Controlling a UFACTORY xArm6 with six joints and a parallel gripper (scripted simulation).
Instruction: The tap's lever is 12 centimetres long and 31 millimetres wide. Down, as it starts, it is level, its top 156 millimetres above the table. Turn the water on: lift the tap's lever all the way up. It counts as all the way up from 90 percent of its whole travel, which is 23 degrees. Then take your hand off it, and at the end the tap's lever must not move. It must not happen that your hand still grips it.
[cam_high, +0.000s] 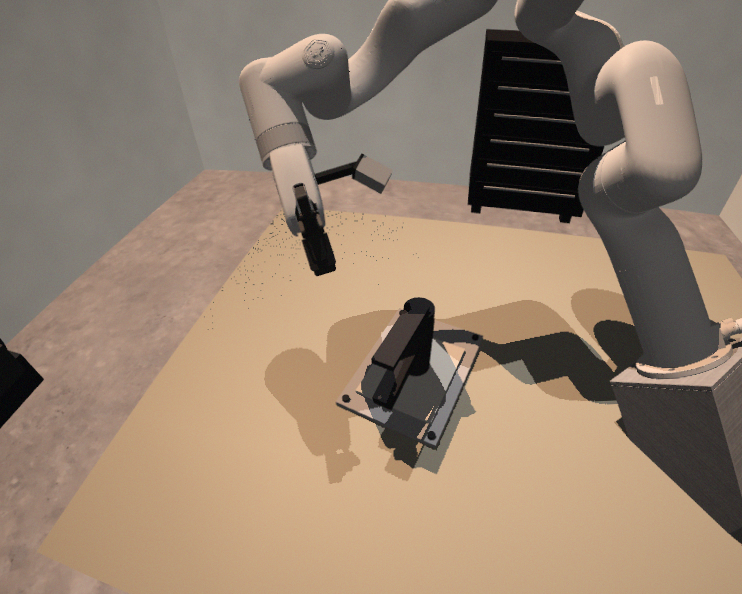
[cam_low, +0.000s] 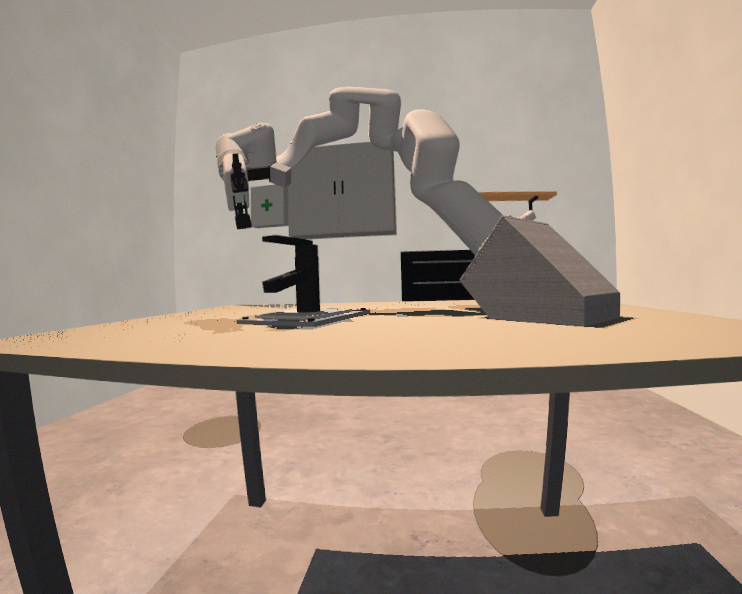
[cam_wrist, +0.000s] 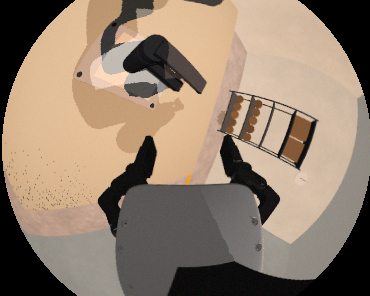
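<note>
The tap lever lies 12 cm behind my hand, 9 cm below it and 2 cm to the left of it.
</note>
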